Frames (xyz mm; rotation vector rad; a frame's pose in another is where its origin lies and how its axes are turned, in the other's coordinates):
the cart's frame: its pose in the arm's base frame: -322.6 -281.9 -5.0 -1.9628 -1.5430 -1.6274
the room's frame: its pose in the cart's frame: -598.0 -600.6 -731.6 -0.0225 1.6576 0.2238
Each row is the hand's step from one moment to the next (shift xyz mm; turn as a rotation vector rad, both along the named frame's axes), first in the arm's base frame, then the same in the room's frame.
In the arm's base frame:
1: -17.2 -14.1 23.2 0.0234 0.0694 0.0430
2: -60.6 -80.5 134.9 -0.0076 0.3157 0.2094
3: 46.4 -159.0 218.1 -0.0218 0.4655 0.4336
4: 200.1 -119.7 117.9 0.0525 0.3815 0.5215
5: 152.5 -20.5 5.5 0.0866 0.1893 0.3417
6: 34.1 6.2 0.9 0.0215 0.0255 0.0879
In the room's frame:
1: 28.3 -2.0 15.2 -0.0502 0.0010 0.0685
2: 142.7 21.4 86.8 -0.1642 -0.0887 0.3298
3: 177.9 170.5 119.6 -0.1913 -0.1053 0.5979
4: 31.2 256.3 40.1 -0.1332 0.0197 0.6341
5: -61.5 140.6 -12.5 -0.0675 0.0843 0.3853
6: -22.2 26.6 1.8 0.0010 0.0313 0.0886

